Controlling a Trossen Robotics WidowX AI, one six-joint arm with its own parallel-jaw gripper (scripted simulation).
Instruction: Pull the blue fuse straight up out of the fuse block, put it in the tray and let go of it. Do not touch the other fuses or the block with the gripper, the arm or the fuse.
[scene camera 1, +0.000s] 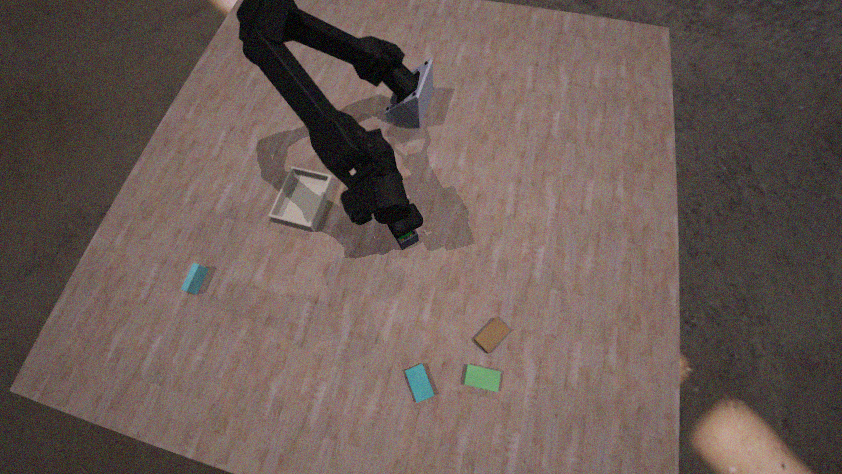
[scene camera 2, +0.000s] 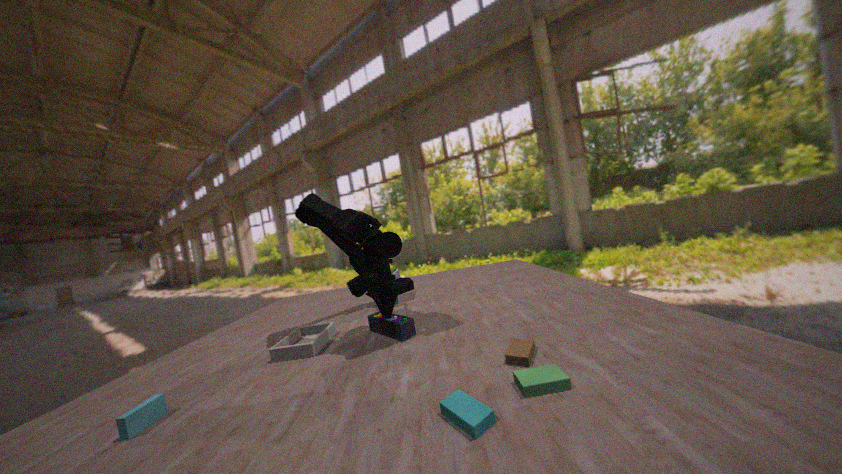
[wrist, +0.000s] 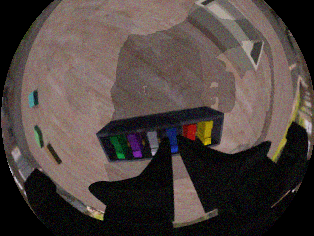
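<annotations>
The gripper (scene camera 2: 387, 318) is sitting 67 cm from the lens, and then there's a teal block (scene camera 2: 475, 418) that's 36 cm from the lens.
</annotations>
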